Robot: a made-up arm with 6 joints.
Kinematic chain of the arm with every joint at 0, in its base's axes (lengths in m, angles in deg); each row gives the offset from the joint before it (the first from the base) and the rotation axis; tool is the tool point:
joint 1: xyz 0 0 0.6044 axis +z
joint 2: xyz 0.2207 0 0 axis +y
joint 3: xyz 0 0 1.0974 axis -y
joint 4: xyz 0 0 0.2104 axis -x
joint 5: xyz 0.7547 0 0 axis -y
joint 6: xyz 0.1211 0 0 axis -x
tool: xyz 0 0 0
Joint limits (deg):
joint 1: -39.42..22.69
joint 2: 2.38..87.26
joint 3: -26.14..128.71
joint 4: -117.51..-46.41
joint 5: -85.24..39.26
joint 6: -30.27..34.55
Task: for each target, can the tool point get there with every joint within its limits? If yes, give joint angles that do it. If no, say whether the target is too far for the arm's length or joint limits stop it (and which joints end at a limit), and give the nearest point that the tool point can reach.
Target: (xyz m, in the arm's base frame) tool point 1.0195 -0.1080 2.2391
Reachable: yes | joints -12.27 9.76 34.56 -107.44 -74.06 22.11
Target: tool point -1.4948 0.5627 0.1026
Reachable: no: joint limits stop it (at a limit: joint 2, joint 3, joint 4, joint 5) | nearest point -0.3886 0.1463 2.1593 | short by 2.372 m
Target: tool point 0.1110 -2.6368 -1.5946
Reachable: no: too far | nearest point 1.1005 -1.0020 -0.2044 | short by 2.363 m
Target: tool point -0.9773 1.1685 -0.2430
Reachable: no: joint limits stop it (at a limit: joint 1, joint 2, joint 3, joint 4) | nearest point 1.0031 0.5085 -0.1271 | short by 2.091 m
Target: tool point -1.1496 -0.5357 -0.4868
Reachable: no: joint limits stop it (at a limit: joint 1, joint 2, joint 3, joint 4, joint 5) | nearest point 0.8379 -0.7767 -0.1913 | short by 2.024 m
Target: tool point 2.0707 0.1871 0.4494
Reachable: yes | joints 3.39 78.61 41.88 -57.56 -39.02 22.75
